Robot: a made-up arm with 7 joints.
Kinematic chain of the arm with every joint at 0, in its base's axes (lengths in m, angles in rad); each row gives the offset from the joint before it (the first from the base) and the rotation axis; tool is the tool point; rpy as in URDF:
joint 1: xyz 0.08 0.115 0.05 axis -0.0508 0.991 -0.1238
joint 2: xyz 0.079 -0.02 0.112 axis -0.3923 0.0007 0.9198
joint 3: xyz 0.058 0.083 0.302 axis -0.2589 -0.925 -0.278
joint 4: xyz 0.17 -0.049 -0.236 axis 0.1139 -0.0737 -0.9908
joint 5: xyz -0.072 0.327 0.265 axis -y
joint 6: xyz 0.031 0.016 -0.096 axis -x
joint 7: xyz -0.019 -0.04 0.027 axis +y
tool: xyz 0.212 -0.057 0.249 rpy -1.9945 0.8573 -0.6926
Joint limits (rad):
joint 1: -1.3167..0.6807
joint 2: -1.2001..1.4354
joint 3: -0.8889..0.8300
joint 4: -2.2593..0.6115
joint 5: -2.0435..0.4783
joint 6: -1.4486..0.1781
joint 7: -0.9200..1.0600
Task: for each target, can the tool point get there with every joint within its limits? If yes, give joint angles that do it. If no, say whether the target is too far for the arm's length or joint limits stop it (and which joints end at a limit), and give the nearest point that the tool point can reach.
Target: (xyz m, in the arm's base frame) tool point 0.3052 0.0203 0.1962
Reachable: yes | joints 0.3441 0.2300 -0.1695 -1.2036 -1.5695 -1.2606 0.0987
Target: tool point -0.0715 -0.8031 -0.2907
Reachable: no: joint limits stop it (at a limit: joint 1, joint 4, joint 5, joint 7) | nearest point -0.1263 -0.4402 -0.1129 | short by 0.408 m
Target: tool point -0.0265 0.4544 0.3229
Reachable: yes | joints -0.3277 0.5462 0.1817 -1.2247 -1.3837 -0.0458 -0.4927
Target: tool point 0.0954 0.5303 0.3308
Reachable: yes | joints -0.8619 0.7509 0.0739 0.3391 -1.4482 -0.1186 0.1406
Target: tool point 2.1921 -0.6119 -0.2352
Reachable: no: too far | nearest point 1.0026 -0.1706 0.1148 | short by 1.316 m
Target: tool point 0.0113 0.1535 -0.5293
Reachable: no: joint limits stop it (at a limit: joint 1, joint 2, joint 4, joint 6, joint 7) | nearest point -0.0368 0.1539 -0.3987 | short by 0.139 m
